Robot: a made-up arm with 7 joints.
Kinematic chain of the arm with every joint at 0, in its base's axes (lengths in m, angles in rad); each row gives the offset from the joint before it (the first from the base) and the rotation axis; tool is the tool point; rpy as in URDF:
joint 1: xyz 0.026 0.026 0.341 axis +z
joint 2: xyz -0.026 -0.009 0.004 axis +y
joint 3: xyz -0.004 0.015 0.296 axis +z
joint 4: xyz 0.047 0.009 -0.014 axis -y
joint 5: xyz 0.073 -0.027 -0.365 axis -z
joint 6: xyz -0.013 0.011 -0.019 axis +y
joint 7: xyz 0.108 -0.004 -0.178 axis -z
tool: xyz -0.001 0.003 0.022 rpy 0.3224 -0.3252 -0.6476
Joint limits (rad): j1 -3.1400..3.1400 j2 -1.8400..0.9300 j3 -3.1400..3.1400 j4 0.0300..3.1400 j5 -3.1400..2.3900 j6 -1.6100..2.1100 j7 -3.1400..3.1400
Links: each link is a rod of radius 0.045 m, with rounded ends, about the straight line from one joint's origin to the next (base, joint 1, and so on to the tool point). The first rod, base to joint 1, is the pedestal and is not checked.
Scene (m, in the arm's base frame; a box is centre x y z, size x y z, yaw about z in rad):
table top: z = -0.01
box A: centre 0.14 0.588 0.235 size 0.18 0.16 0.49 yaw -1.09
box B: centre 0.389 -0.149 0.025 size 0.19 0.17 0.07 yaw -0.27
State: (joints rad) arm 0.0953 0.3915 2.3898 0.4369 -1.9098 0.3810 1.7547
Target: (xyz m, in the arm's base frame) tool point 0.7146 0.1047 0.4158
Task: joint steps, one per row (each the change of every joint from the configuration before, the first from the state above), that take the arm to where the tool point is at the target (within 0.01 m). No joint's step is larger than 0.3 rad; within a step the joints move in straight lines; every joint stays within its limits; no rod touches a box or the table.
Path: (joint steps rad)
1: -0.1818 0.1354 -0.0962 0.2174 -0.0013 0.0403 -0.0325
2: -0.1817 0.1353 -0.0961 0.2173 -0.0012 0.0403 -0.0325
3: -0.1818 0.1354 -0.0962 0.2174 -0.0013 0.0402 -0.0325
4: -0.1636 0.0167 -0.2480 0.1348 -0.0257 0.0981 0.0339
5: -0.1636 0.0167 -0.2479 0.1349 -0.0257 0.0981 0.0339
6: -0.1636 0.0167 -0.2480 0.1349 -0.0257 0.0980 0.0339

